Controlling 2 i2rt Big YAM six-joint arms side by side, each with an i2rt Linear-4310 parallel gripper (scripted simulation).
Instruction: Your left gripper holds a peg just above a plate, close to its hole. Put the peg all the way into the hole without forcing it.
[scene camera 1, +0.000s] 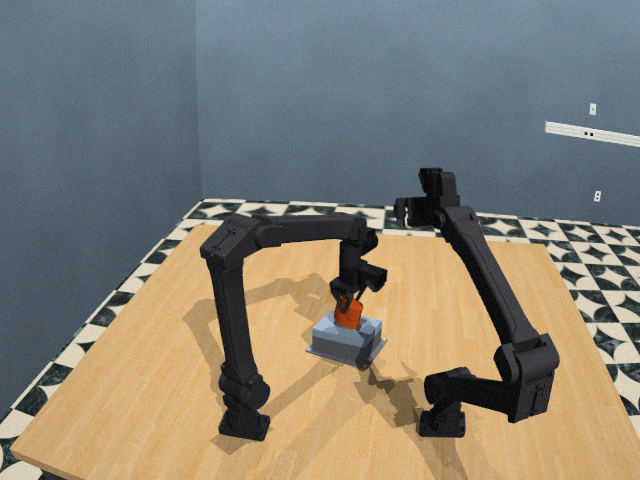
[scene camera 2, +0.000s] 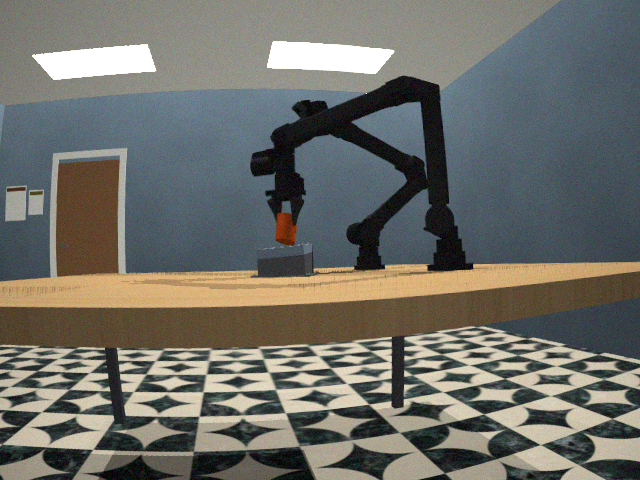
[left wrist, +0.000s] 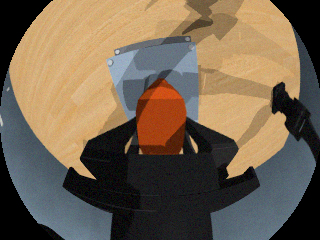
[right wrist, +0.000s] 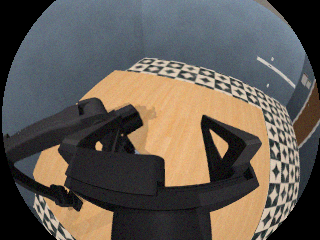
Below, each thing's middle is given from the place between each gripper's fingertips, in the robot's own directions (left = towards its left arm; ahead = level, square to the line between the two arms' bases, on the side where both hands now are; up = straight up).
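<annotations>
My left hand: 20 mm above the orange peg (left wrist: 160, 113). Grey-blue plate (scene camera 1: 368, 327): 80 mm below my left hand.
Orange peg: 330 mm below my right hand, 30 mm ahead of it, 160 mm to the left of it. Grey-blue plate: 390 mm below my right hand, 30 mm ahead of it, 160 mm to the left of it.
</annotations>
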